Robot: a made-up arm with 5 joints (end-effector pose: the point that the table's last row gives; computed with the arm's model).
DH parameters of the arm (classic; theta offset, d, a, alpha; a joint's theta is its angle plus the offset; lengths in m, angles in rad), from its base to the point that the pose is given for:
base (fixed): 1.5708 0.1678 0 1.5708
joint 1: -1.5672 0 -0.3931 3.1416
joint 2: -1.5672 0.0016 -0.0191 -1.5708
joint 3: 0 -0.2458 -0.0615 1.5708
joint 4: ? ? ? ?
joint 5: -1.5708 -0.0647 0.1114 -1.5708
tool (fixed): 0 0.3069 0 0
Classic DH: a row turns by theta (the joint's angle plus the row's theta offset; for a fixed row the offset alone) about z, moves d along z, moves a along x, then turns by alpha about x.
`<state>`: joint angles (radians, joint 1 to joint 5).
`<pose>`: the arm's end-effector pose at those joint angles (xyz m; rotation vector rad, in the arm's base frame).
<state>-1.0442 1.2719 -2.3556 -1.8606 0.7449</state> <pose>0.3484 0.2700 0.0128 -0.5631 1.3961 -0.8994</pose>
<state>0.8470 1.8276 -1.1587 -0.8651 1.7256</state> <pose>0.0552 -0.1076 0.8830 0.4585 -0.7323 0.5252</pose>
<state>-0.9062 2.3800 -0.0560 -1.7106 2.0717</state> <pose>-0.2070 0.4287 0.0898 -0.9744 -1.5316 1.5317</pose>
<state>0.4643 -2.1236 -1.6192 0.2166 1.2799</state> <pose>-0.0622 -0.3091 -0.0272 -1.6202 2.0132 0.7870</pose>
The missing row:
joint 4: -1.5708 -0.1094 0.1142 1.5708
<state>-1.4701 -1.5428 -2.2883 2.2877 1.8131</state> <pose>0.1338 0.1976 0.2942 -0.1059 1.5738 -1.1963</pose>
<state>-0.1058 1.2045 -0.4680 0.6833 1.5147</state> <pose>-0.2359 0.4255 0.6394 -1.1014 -0.7747 1.7977</pose>
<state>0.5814 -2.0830 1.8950 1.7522 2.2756</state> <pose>-0.0081 -0.4699 0.4212 1.1671 -0.4312 -0.0653</pose>
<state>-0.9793 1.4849 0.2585 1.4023 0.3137</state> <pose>0.2131 0.2358 -0.0124 2.4086 0.0246 -0.0905</pose>
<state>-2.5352 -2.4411 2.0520 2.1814 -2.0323</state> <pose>-0.3326 0.0272 0.1283 -0.2837 -1.3802 1.5060</pose>
